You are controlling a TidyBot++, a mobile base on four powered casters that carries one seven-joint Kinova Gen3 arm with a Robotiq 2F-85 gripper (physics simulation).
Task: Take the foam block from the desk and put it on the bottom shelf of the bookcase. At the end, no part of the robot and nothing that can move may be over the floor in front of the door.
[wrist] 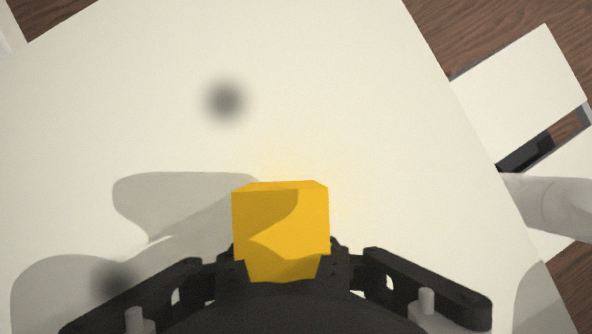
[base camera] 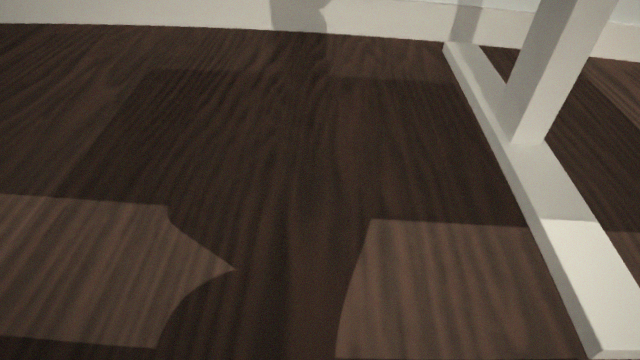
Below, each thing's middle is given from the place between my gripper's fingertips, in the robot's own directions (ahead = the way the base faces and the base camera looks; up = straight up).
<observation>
Right now the yellow foam block (wrist: 280, 229) is 3 cm above my hand.
</observation>
